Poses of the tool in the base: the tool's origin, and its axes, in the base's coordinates. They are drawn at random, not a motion.
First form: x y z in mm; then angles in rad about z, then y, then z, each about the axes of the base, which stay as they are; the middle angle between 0 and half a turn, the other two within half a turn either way.
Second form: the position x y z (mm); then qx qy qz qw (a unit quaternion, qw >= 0). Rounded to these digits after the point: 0 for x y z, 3 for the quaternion.
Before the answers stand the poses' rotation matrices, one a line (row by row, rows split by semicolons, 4 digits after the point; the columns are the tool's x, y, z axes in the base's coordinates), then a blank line. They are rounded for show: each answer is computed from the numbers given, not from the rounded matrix.
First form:
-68 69 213 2.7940 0.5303 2.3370
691 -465 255 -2.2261 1.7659 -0.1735
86 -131 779 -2.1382 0.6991 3.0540
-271 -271 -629 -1.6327 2.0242 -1.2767
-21 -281 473 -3.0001 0.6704 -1.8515
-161 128 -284 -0.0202 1.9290 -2.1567
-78 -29 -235 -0.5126 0.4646 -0.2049
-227 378 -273 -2.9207 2.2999 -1.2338
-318 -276 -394 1.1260 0.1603 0.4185
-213 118 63 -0.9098 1.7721 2.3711
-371 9 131 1.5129 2.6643 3.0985
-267 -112 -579 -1.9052 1.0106 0.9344
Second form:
0.3170 0.8812 -0.3507; -0.8206 0.4402 0.3644; 0.4755 0.1723 0.8627
-0.0205 -0.2566 0.9663; -0.8014 -0.5737 -0.1694; 0.5978 -0.7778 -0.1939
0.4836 -0.5960 -0.6411; 0.8041 0.5919 0.0563; 0.3459 -0.5427 0.7654
-0.9474 -0.1859 0.2606; -0.3153 0.4005 -0.8604; 0.0556 -0.8972 -0.4380
0.0794 -0.9819 -0.1721; 0.7844 0.1681 -0.5970; 0.6151 -0.0876 0.7836
0.1770 0.8370 -0.5179; 0.3032 -0.5469 -0.7803; -0.9363 -0.0189 -0.3506
0.6630 0.6066 0.4387; -0.6387 0.7640 -0.0912; -0.3905 -0.2198 0.8940
0.0082 -0.9691 0.2466; -0.6859 -0.1849 -0.7038; 0.7277 -0.1634 -0.6662
0.0213 -0.9891 0.1458; 0.9974 0.0310 0.0649; -0.0687 0.1441 0.9872
0.6379 -0.3143 -0.7031; 0.4809 -0.5504 0.6824; -0.6015 -0.7734 -0.1999
0.0083 -0.8884 -0.4589; -0.9996 -0.0196 0.0198; -0.0266 0.4586 -0.8882
0.6561 0.5622 0.5035; -0.7016 0.2086 0.6813; 0.2780 -0.8002 0.5314

-68 69 213 -0.059 -0.255 -0.526 0.809
691 -465 255 -0.661 0.400 -0.592 0.230
86 -131 779 -0.178 -0.293 0.415 0.843
-271 -271 -629 -0.150 0.835 -0.527 0.061
-21 -281 473 0.179 -0.276 0.620 0.713
-161 128 -284 0.720 0.396 -0.505 0.264
-78 -29 -235 -0.035 0.227 -0.342 0.911
-227 378 -273 0.682 -0.607 0.357 0.198
-318 -276 -394 0.028 0.075 0.696 0.714
-213 118 63 -0.773 -0.054 0.422 0.471
-371 9 131 0.692 -0.682 -0.175 0.159
-267 -112 -579 -0.479 0.073 -0.408 0.774

